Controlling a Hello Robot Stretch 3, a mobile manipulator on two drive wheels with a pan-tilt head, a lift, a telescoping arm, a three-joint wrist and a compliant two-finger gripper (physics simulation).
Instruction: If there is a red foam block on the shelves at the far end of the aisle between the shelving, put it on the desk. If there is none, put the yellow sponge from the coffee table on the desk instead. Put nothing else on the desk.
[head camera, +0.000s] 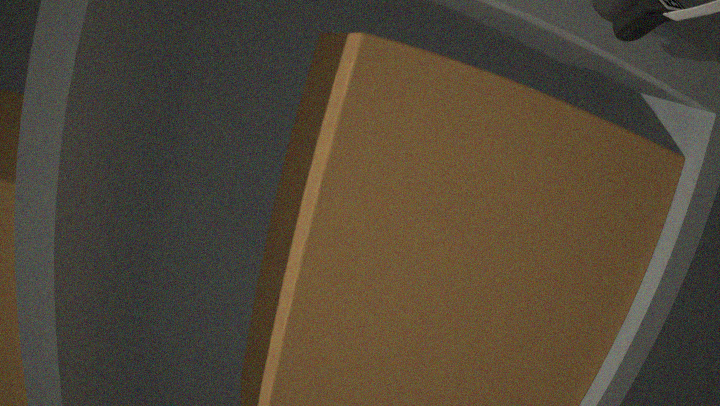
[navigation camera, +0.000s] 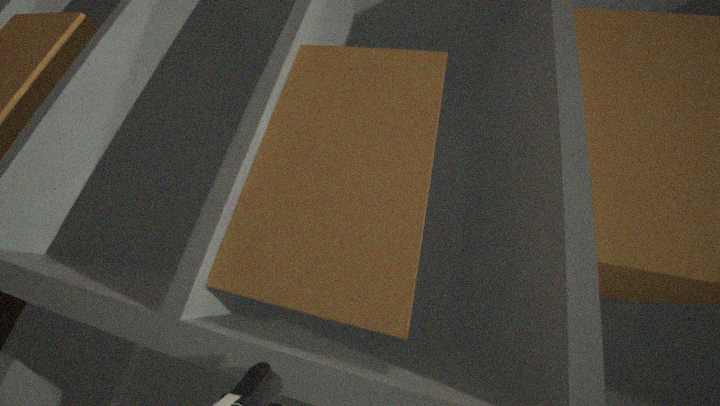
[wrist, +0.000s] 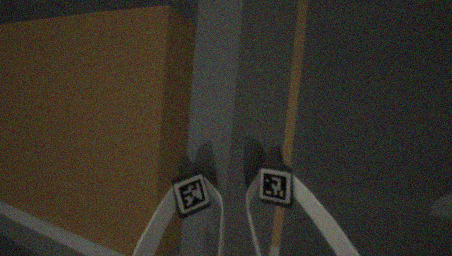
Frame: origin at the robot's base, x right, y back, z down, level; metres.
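Seen in the pictures: gripper, fingertip midpoint: (navigation camera: 275, 389) (wrist: 231, 156).
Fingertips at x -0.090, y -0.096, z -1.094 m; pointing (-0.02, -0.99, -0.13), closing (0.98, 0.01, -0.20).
Offsets run from my fingertips to a thing's top centre.
In the wrist view my gripper (wrist: 231, 156) has its two fingers close together, with a narrow gap and nothing held between them. Parts of it also show at the top right edge of the head view and the bottom edge of the navigation view. The red foam block, the yellow sponge, the coffee table and the desk do not show in these views. Grey shelving (head camera: 37, 252) (navigation camera: 579, 201) (wrist: 215, 75) stands close by, partly in front of the fingers' line of view.
A large brown box @(dx -0.230, dy -0.252, dz -0.131 m) (head camera: 468, 216) (navigation camera: 327, 191) sits in the shelving. Another brown box @(dx -0.351, dy -0.296, dz -0.588 m) (navigation camera: 660, 141) is at the right of the navigation view, and one @(dx -0.316, dy -0.283, dz +0.783 m) (navigation camera: 35, 60) at its upper left. A brown box (wrist: 85, 125) fills the wrist view's left. A thin tan strip (wrist: 295, 90) runs right of the fingers.
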